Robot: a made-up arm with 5 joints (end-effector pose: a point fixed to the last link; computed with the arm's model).
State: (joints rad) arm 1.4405 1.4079 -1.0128 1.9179 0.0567
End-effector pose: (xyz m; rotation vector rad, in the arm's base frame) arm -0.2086 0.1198 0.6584 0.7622 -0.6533 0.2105
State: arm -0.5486 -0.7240 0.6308 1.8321 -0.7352
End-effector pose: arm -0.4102 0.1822 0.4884 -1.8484 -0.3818 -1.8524
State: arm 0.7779 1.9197 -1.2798 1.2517 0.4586
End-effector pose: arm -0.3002 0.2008 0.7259 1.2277 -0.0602 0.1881
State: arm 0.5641 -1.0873 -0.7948 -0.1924 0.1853
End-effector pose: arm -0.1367 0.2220 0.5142 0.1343 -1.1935 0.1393
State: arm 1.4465 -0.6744 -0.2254 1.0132 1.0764
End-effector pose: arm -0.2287 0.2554 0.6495 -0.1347 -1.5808 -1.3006
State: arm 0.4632 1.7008 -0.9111 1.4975 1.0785
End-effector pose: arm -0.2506 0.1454 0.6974 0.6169 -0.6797 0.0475
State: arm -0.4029 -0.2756 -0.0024 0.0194 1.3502
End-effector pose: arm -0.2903 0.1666 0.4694 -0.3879 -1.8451 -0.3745
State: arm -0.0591 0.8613 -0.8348 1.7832 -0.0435
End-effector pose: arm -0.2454 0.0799 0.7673 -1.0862 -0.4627 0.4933
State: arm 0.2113 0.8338 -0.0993 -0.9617 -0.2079
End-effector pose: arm -0.3810 0.3814 0.9508 1.1991 1.1605 -0.5634
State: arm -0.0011 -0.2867 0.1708 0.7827 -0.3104
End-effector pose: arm -0.4074 0.2247 0.5593 -0.8858 -0.1930 -0.7185
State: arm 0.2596 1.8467 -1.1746 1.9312 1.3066
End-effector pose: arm -0.1690 0.1618 0.6555 0.5633 -1.2244 0.0594
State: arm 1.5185 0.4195 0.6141 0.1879 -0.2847
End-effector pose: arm -0.4308 0.1569 1.0132 1.0129 1.2553 -0.3172
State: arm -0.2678 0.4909 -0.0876 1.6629 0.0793
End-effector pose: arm -0.3873 0.1768 0.8160 -1.7960 -0.2338 0.1048
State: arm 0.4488 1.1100 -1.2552 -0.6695 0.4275
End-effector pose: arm -0.4034 0.1850 0.8630 1.5660 0.9321 0.1731
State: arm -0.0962 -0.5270 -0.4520 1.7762 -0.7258
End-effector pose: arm -0.3447 0.1095 0.6812 -1.8737 -0.7505 -0.7536
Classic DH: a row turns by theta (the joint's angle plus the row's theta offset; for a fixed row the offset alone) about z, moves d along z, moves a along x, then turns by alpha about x. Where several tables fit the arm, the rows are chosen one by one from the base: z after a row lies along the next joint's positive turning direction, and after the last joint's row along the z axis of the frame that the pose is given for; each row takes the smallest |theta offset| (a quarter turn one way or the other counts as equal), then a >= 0, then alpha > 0; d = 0 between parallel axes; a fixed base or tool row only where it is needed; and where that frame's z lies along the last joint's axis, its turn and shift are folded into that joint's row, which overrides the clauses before.
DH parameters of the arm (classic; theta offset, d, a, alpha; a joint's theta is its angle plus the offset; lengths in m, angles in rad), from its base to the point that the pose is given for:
base (fixed): 1.5708 0.72 0.14 1.5708
joint 1: 1.3997 -0.2024 0.0272 1.1937
joint 2: -1.5073 0.1544 0.091 1.4118
joint 3: 1.1887 0.0024 -0.01 1.5708
joint 4: 1.3288 0.1226 0.1068 -1.2985
joint 5: -1.3955 0.0424 0.0611 1.9163
tool (fixed): 2.9395 -0.0304 0 0

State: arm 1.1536 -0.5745 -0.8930 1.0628 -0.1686
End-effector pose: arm -0.1929 0.1655 0.6243 -0.2066 -1.0371 -0.4139
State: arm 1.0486 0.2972 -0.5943 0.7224 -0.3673
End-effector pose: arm -0.3694 0.1891 0.6994 0.3740 0.0431 0.1767
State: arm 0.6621 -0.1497 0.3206 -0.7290 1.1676
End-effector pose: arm -0.2967 0.4856 0.7693 0.8429 -0.6321 -1.7756
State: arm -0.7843 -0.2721 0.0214 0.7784 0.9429
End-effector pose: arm -0.3290 0.0366 0.5923 -1.4593 -1.6804 0.2998
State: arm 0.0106 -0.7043 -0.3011 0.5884 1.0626
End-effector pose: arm -0.1908 0.1128 0.5400 -0.5256 -2.1001 -0.0323
